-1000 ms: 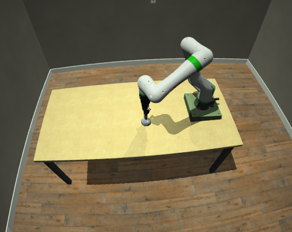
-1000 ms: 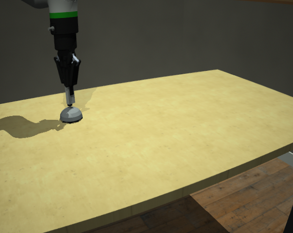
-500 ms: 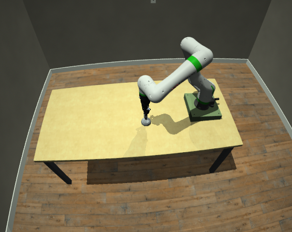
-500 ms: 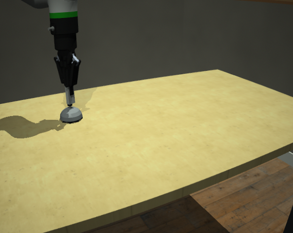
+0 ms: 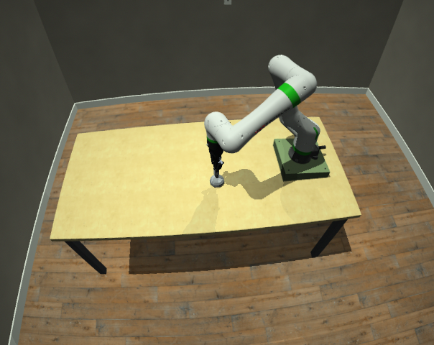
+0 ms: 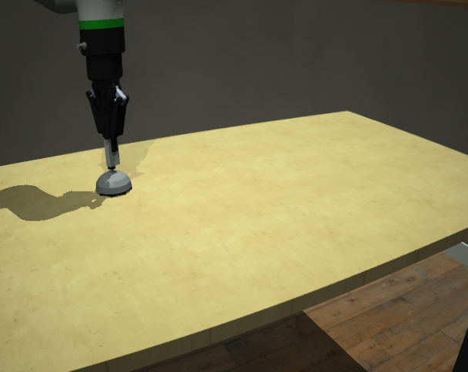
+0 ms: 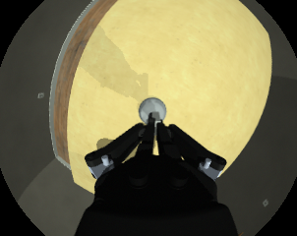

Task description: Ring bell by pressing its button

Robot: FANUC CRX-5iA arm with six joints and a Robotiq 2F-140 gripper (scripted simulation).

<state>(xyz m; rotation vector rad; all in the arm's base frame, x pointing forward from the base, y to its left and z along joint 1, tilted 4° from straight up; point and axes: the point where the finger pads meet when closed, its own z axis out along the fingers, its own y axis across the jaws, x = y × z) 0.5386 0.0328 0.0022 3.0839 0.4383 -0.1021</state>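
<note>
My hand is 10 mm to the right of the black button and 40 mm above it. Round my hand: grey dome bell: 10 mm to the left, 60 mm below.
</note>
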